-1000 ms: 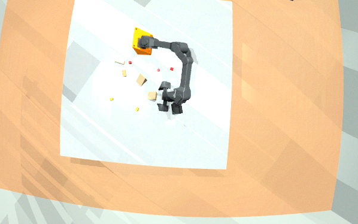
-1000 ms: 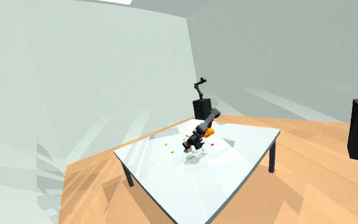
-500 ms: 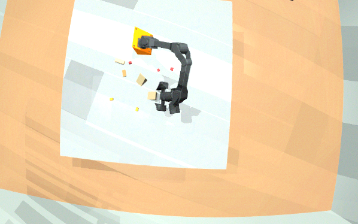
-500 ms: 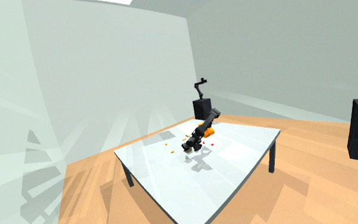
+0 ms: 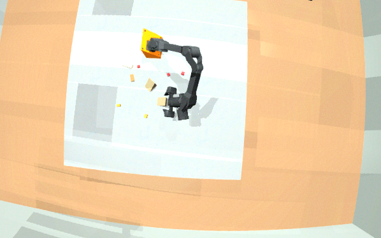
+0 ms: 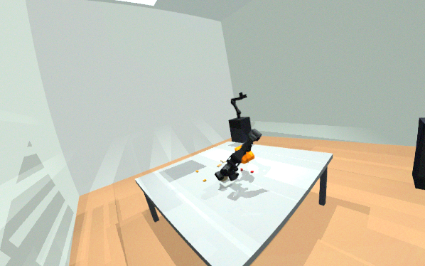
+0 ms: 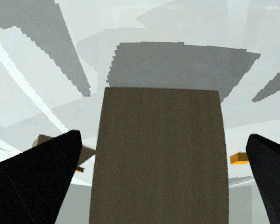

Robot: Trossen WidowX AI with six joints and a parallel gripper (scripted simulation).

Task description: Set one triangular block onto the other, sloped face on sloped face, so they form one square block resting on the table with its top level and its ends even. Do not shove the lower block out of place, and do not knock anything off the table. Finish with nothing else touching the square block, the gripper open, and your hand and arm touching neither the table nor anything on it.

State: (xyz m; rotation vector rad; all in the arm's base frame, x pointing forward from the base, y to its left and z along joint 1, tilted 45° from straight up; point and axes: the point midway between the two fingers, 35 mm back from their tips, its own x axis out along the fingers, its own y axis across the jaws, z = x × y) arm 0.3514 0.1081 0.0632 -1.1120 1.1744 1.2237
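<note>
The tan triangular block is right at my gripper tip.
</note>
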